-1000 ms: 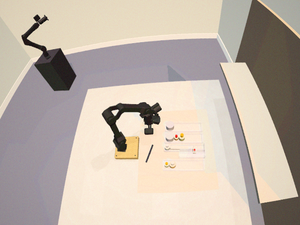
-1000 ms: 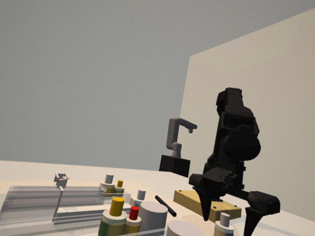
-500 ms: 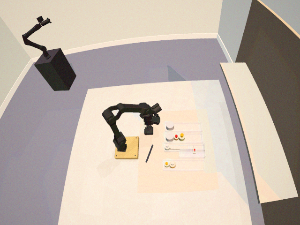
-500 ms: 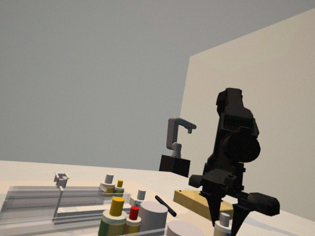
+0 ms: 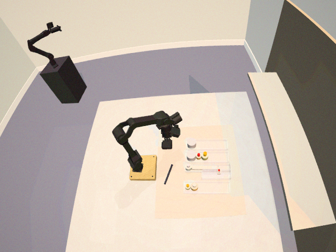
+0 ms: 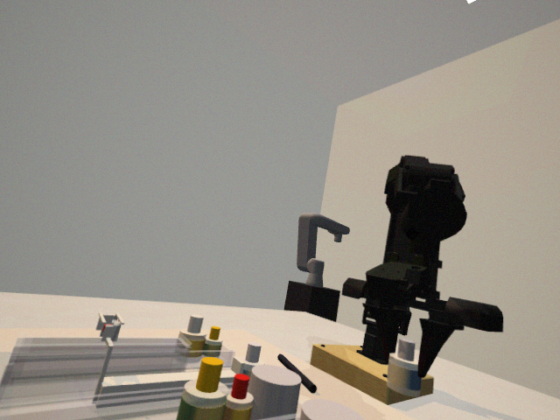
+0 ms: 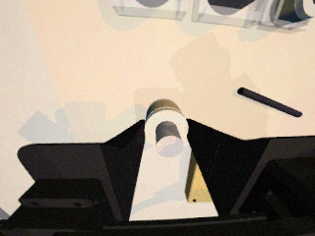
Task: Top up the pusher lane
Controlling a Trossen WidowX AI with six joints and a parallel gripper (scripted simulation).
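Now: the black rod 10 mm ahead of my gripper tip, 190 mm to the right of it and 70 mm below it. Round my gripper tip: pusher plate (250 mm ahead, 170 mm to the right, 30 mm below); then clear sprung lane (280 mm ahead, 170 mm to the right, 60 mm below).
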